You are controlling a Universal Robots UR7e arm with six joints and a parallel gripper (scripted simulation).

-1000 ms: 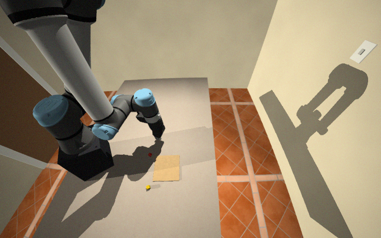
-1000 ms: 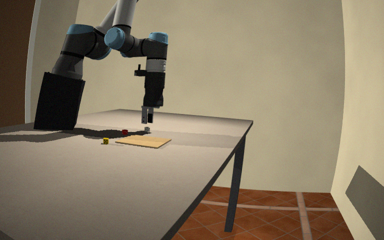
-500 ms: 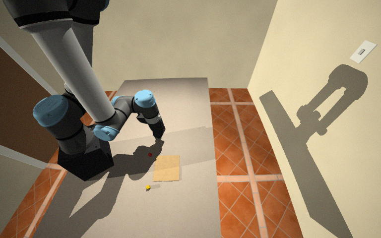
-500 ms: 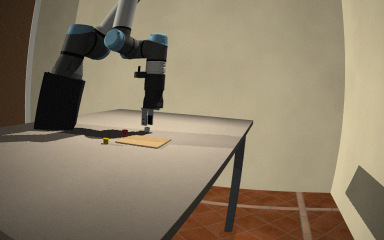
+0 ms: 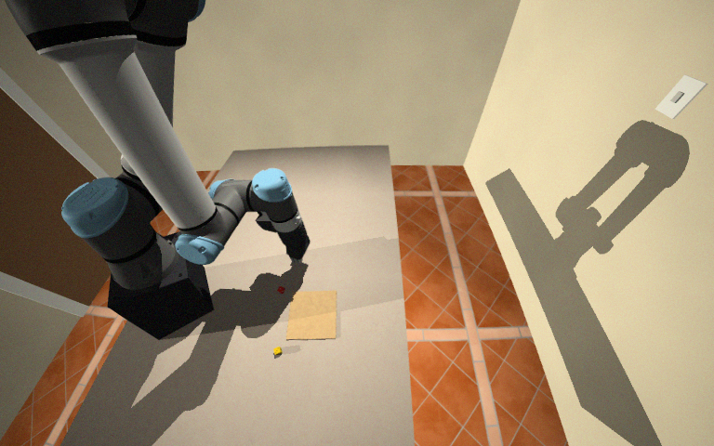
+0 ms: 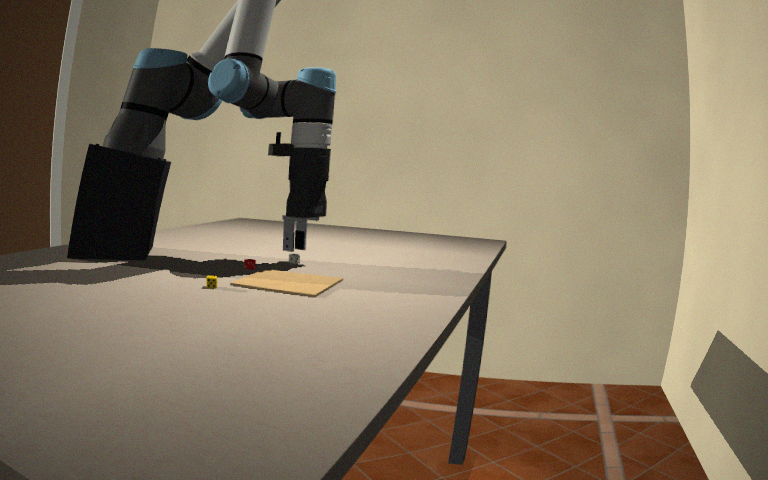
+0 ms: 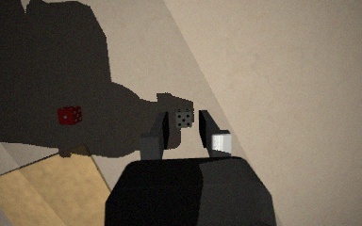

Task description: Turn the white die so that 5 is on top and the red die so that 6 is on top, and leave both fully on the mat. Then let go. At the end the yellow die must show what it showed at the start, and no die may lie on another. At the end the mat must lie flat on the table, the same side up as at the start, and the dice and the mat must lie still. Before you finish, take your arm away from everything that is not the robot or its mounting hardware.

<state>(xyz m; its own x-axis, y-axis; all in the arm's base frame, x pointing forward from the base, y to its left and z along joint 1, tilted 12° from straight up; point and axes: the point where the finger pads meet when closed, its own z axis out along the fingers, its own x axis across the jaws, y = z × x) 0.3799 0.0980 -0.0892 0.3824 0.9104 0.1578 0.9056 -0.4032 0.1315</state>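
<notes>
The white die is 3 cm below my hand. The rest, counted from my hand: yellow die: 28 cm to the right, 5 cm behind, 3 cm below; then red die: 10 cm to the right, 5 cm behind, 3 cm below; then tan mat: 19 cm to the right, 5 cm ahead, 4 cm below.
</notes>
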